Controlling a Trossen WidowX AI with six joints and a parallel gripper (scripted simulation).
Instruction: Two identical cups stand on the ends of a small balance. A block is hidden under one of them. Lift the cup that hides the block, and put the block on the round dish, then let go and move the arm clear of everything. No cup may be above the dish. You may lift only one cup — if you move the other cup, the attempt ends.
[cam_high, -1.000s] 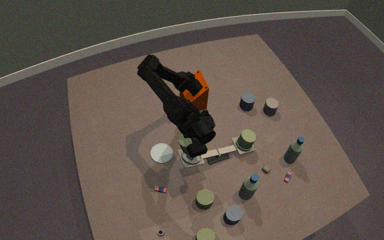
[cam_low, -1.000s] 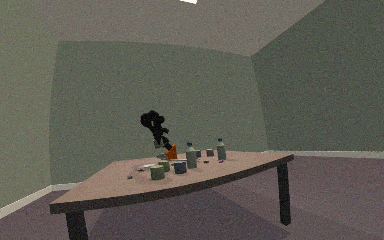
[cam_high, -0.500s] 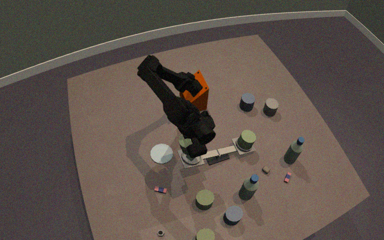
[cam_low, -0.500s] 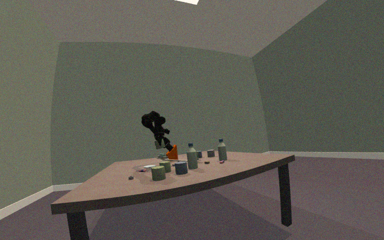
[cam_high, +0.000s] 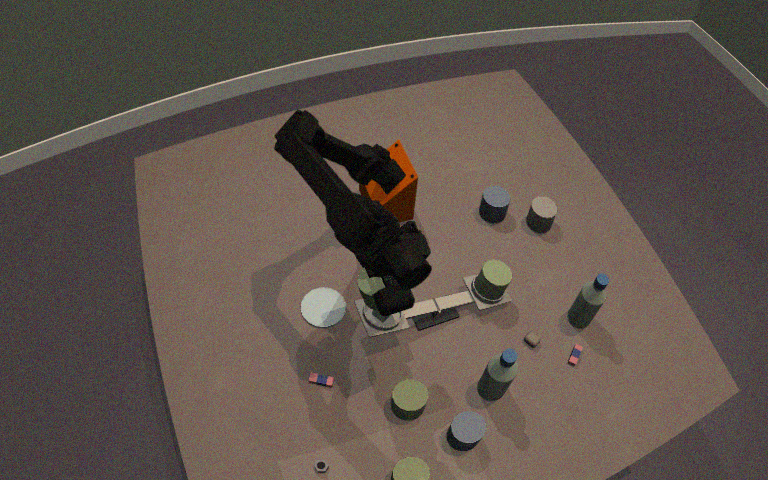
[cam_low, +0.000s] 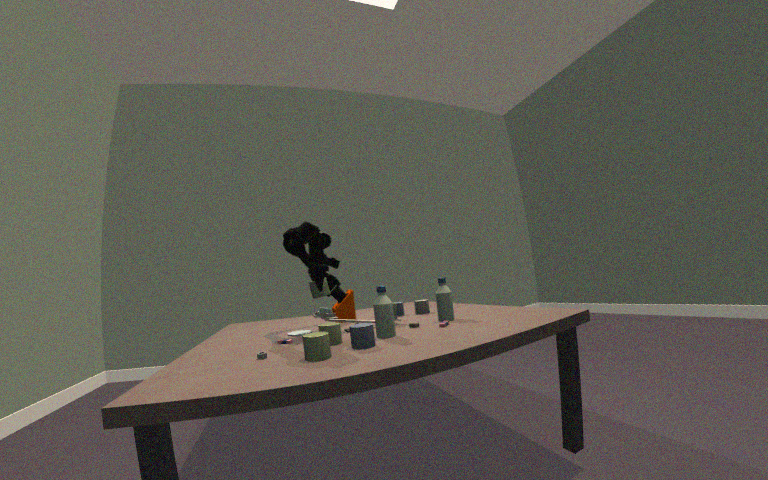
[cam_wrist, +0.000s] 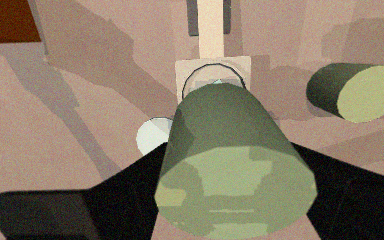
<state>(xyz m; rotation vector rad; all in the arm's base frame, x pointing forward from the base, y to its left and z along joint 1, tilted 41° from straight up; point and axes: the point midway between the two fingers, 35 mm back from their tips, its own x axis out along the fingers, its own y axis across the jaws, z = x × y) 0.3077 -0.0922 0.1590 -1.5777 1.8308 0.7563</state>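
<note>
Right now the green block is 1 cm to the left of my gripper tip and 8 cm below it. Round my gripper tip: balance (2 cm ahead, 14 cm to the left, 15 cm below); then balance beam (1 cm ahead, 14 cm to the left, 13 cm below); then round dish (10 cm behind, 8 cm to the right, 17 cm below).
</note>
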